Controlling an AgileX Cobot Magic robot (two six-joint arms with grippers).
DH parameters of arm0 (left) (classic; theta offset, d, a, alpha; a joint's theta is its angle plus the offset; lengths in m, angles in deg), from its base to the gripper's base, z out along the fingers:
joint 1: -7.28 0.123 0 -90
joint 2: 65.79 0 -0.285 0
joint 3: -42.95 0 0.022 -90
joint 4: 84.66 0.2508 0 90
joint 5: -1.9 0 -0.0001 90
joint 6: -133.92 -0.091 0 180
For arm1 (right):
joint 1: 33.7 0.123 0 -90
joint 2: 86.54 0 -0.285 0
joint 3: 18.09 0 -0.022 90
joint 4: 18.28 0.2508 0 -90
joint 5: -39.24 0 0.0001 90
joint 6: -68.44 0.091 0 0
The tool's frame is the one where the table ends.
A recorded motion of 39 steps. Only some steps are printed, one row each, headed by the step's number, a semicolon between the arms.
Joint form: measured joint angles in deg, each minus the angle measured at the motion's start. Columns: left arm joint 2, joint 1, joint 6, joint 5, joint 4, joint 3; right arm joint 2, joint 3, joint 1, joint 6, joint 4, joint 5.
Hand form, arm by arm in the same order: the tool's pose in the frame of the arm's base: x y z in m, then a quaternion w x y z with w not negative. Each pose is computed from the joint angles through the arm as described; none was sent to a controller.
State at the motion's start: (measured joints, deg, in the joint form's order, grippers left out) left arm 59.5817 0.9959 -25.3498 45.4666 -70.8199 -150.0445; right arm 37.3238 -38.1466 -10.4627 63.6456 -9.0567 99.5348
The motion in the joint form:
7: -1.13 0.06 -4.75 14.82 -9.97 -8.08; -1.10 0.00 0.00 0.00 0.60 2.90
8: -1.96 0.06 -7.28 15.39 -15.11 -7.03; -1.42 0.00 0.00 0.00 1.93 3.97
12: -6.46 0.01 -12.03 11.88 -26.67 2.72; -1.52 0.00 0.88 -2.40 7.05 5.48
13: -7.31 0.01 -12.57 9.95 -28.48 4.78; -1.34 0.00 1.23 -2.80 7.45 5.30
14: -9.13 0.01 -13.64 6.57 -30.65 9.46; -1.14 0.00 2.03 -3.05 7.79 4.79
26: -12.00 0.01 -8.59 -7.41 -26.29 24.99; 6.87 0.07 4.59 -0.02 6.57 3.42
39: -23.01 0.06 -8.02 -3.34 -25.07 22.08; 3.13 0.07 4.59 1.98 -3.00 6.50
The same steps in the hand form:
7: 0.4363 -0.0423 0.2367 0.16320 -0.07107 0.98403 -0.00021; 0.3860 0.1808 0.2418 0.10777 -0.21140 0.96637 0.09913
8: 0.4308 -0.0487 0.2375 0.14945 -0.06645 0.98586 -0.03633; 0.3832 0.1818 0.2442 0.09946 -0.20862 0.96678 0.10920
12: 0.4037 -0.0611 0.2274 0.12339 -0.07084 0.98289 -0.11698; 0.3753 0.1935 0.2461 0.08205 -0.22300 0.96000 0.14809
13: 0.3998 -0.0626 0.2251 0.12824 -0.07628 0.98029 -0.12946; 0.3746 0.1966 0.2450 0.08160 -0.22769 0.95846 0.15115
14: 0.3892 -0.0631 0.2179 0.13202 -0.08287 0.97763 -0.14124; 0.3727 0.2027 0.2438 0.08308 -0.23453 0.95617 0.15440
26: 0.3564 -0.0508 0.1721 0.14518 -0.12625 0.97603 -0.10174; 0.3770 0.2241 0.1830 0.02176 -0.22542 0.96490 0.13299
39: 0.3427 -0.0489 0.2511 0.22711 -0.11147 0.96018 -0.11852; 0.3739 0.2076 0.2083 0.04166 -0.24545 0.96656 0.06145

